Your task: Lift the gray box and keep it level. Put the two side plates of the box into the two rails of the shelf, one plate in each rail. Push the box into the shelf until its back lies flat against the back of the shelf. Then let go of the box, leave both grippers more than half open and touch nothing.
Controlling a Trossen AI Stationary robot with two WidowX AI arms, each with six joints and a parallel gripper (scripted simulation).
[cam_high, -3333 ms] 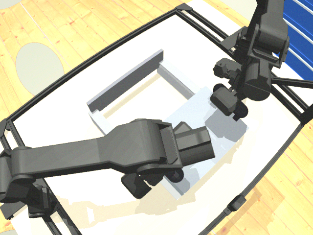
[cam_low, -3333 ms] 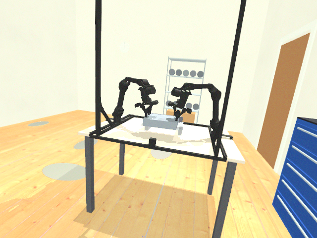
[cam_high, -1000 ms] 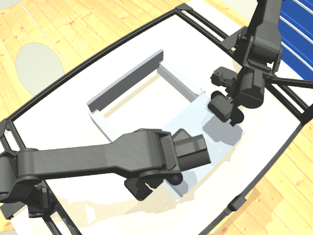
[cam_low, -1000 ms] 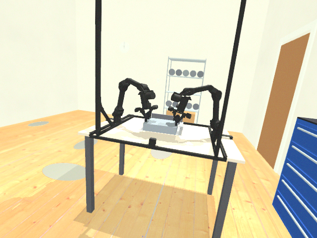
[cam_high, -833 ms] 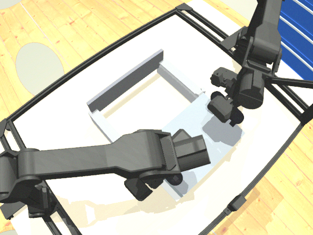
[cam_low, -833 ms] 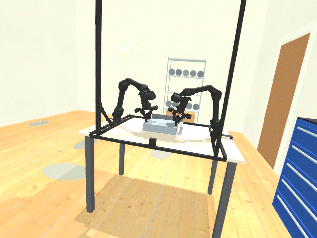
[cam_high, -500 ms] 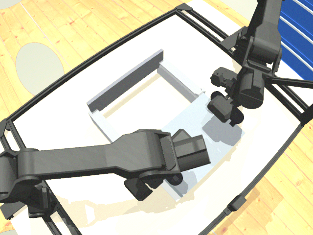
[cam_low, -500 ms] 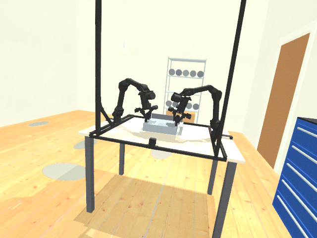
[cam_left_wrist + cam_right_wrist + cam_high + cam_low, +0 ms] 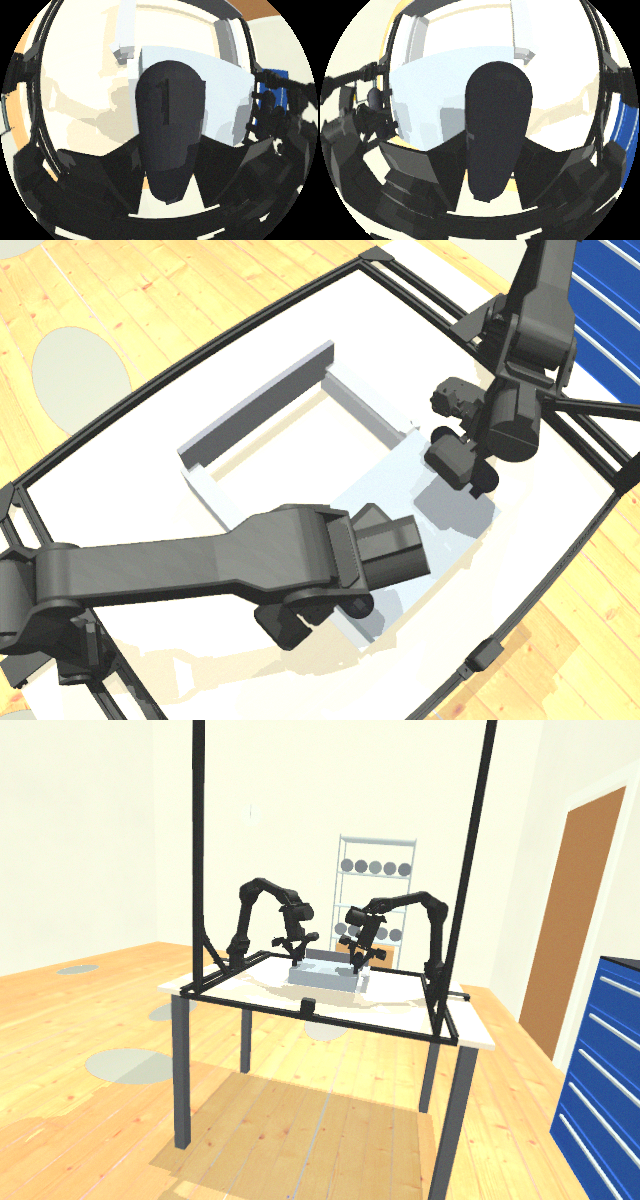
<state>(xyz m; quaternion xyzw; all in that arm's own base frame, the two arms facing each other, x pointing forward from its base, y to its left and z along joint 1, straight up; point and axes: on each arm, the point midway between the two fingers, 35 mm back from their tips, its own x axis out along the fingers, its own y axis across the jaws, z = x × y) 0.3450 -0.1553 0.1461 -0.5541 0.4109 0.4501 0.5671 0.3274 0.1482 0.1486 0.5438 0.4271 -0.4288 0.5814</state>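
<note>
My right hand is 120 mm to the right of the gray box and 50 mm above it. From my right hand the other things lie so: dark back wall (300 mm ahead, 130 mm to the left, 90 mm below).
Now: the gray box 1 cm ahead of my left hand, 12 cm to the right of it and 5 cm below it. The rest, counted from my left hand: dark back wall: 30 cm ahead, 11 cm to the right, 8 cm below.
</note>
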